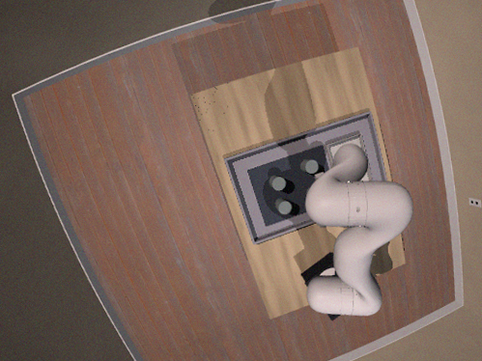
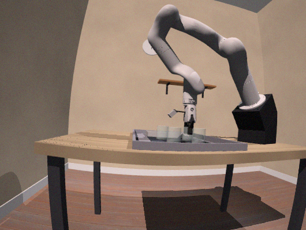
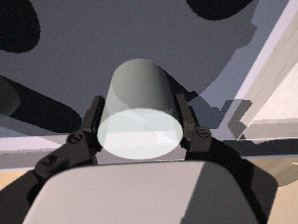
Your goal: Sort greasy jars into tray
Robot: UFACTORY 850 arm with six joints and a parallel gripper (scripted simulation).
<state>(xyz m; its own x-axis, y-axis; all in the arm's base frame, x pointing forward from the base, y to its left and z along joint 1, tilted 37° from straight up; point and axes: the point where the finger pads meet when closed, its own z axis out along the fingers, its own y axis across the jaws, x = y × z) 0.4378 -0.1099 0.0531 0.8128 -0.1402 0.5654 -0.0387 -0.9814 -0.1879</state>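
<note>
Now: the pale tray 24 cm to the right of my hand, 6 cm ahead of it and 4 cm below it. From my hand the other things lie so: dark drying mat (8 cm to the left, 7 cm ahead, 5 cm below); grey steel top (8 cm ahead, 5 cm below, 3 cm to the right).
</note>
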